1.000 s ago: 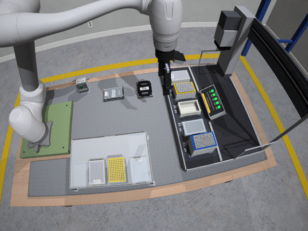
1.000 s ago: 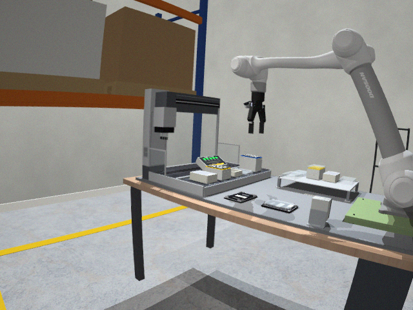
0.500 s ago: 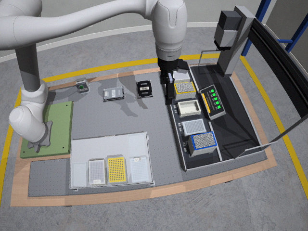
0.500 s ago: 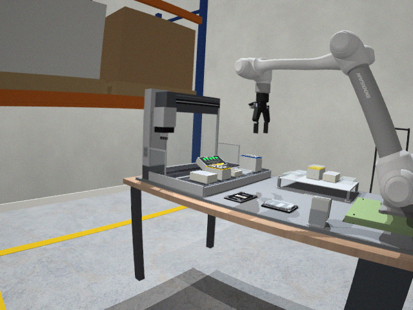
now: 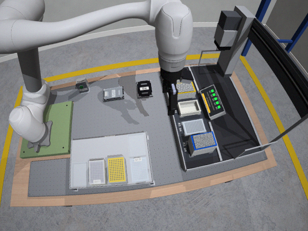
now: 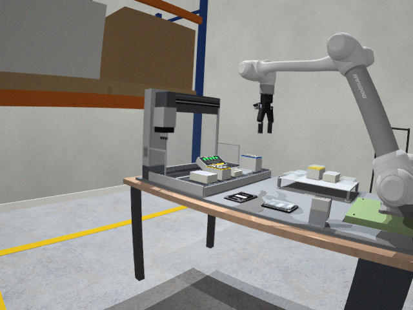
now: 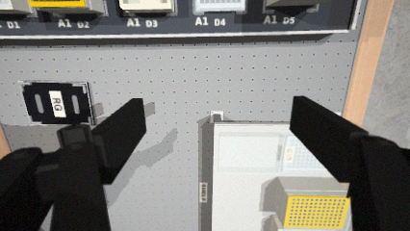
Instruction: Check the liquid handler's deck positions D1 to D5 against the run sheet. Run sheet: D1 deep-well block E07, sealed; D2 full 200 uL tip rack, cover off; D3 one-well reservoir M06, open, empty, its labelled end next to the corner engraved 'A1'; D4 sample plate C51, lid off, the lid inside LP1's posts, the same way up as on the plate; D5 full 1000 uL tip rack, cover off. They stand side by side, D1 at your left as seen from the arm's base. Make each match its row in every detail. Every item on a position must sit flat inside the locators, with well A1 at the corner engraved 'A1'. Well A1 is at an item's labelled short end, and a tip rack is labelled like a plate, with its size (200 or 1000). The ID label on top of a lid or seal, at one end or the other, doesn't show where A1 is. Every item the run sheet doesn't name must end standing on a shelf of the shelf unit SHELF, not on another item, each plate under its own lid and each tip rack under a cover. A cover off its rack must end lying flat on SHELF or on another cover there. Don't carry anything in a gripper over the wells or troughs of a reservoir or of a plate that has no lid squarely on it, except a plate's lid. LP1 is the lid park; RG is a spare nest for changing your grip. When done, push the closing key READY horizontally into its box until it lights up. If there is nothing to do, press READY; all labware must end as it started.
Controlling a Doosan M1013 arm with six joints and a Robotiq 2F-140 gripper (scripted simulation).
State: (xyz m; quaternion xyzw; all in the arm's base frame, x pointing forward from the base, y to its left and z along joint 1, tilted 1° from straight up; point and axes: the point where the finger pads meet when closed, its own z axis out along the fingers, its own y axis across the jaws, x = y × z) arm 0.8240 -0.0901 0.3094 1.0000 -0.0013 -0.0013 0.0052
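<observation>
My hand is 22 cm above the blue 1000 uL tip rack, 16 cm short of it and 15 cm to the left of it. From my hand the other things lie so: yellow tip rack: 24 cm below, 22 cm to the left, 16 cm ahead; cream reservoir: 28 cm below, 16 cm ahead, 11 cm to the left; sample plate: 28 cm below, 16 cm ahead, 2 cm to the right.
</observation>
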